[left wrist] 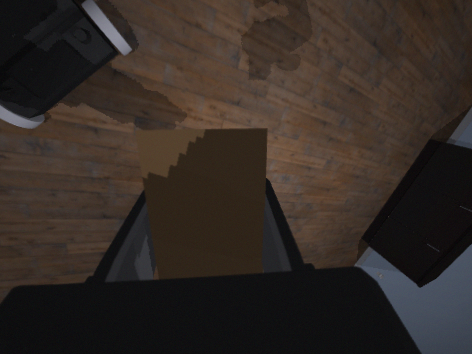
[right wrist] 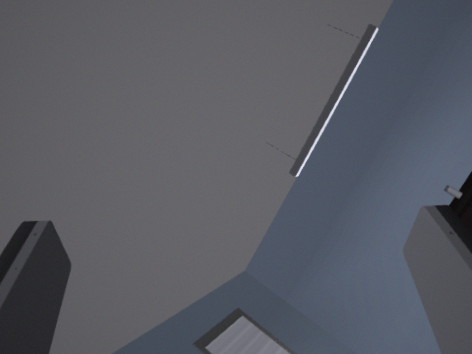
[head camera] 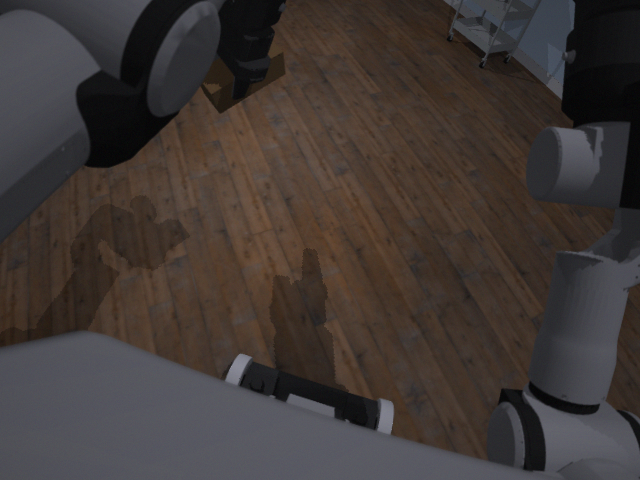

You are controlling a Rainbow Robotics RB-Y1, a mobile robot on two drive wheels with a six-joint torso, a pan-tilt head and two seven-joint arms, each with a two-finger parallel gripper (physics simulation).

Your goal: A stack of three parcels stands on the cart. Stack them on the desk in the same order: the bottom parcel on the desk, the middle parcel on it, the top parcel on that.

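Frame: origin at the robot's base, x back, y right, z up, level; metres.
Where they show: left gripper, fingertip midpoint: (left wrist: 210,190) (head camera: 227,83); right gripper, fingertip midpoint: (right wrist: 239,236).
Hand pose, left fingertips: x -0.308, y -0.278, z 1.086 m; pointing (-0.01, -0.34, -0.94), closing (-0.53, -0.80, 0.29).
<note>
After its pixels a point has its place.
A brown box-shaped parcel (head camera: 277,68) @[x -0.353, y -0.210, z 1.103 m] (left wrist: 207,220) @[x -0.299, y -0.273, z 1.117 m] is held at the upper left of the head camera view, above the floor. My left gripper (head camera: 247,85) (left wrist: 210,190) @[x -0.308, y -0.278, z 1.086 m] is shut on it, with one finger on each side; part of the parcel is hidden behind the gripper. My right gripper (right wrist: 239,236) @[x -0.330, y 0.132, z 1.406 m] is open and empty, its fingers wide apart and facing the ceiling and wall. The white cart (head camera: 476,33) @[x -3.052, y 0.514, z 0.132 m] stands far off at the top right, its upper part cut off by the view. The other parcels and the desk cannot be made out.
A dark cabinet (left wrist: 425,212) @[x -3.170, y -2.014, z 0.460 m] with thin handles stands by the blue wall (left wrist: 440,305) @[x -4.414, y -1.504, z 1.130 m] at the right of the left wrist view. My wheeled base (head camera: 310,395) @[x -0.026, y 0.000, z 0.191 m] (left wrist: 50,65) @[x 0.001, y -0.004, z 0.191 m] stands on the wooden floor (head camera: 361,206) @[x -1.000, y -0.020, z 0.000 m]. A long lamp (right wrist: 334,102) @[x -2.463, y -1.519, z 2.089 m] hangs from the ceiling.
</note>
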